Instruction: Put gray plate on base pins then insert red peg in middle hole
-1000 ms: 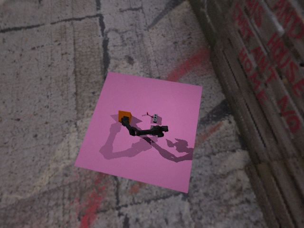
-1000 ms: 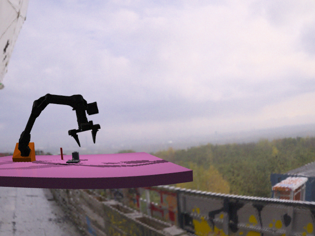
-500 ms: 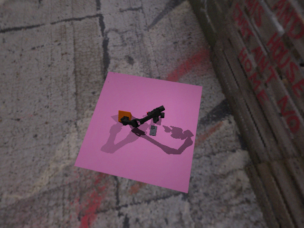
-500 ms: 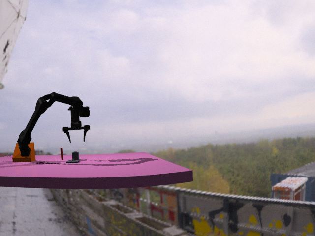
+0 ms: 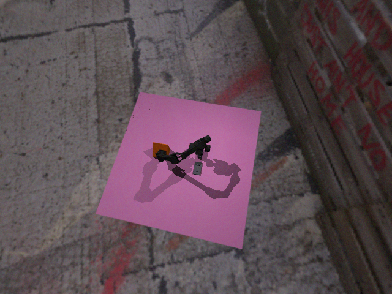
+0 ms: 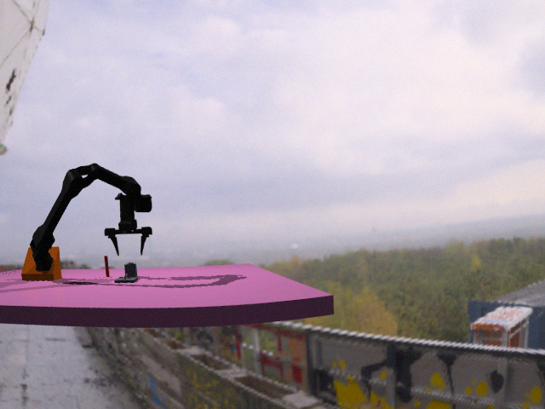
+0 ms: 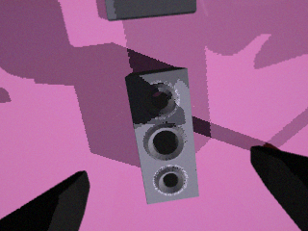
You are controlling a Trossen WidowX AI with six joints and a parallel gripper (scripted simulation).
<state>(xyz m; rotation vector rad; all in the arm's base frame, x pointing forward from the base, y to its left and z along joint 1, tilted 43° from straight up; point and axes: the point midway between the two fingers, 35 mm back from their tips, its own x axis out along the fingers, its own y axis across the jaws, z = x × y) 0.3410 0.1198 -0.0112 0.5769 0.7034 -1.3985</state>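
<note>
My gripper tip is now 4 cm above the gray plate. Round my gripper tip: pin base (15 cm to the right, 7 cm below, 1 cm ahead); red peg (11 cm behind, 4 cm below, 3 cm to the left).
</note>
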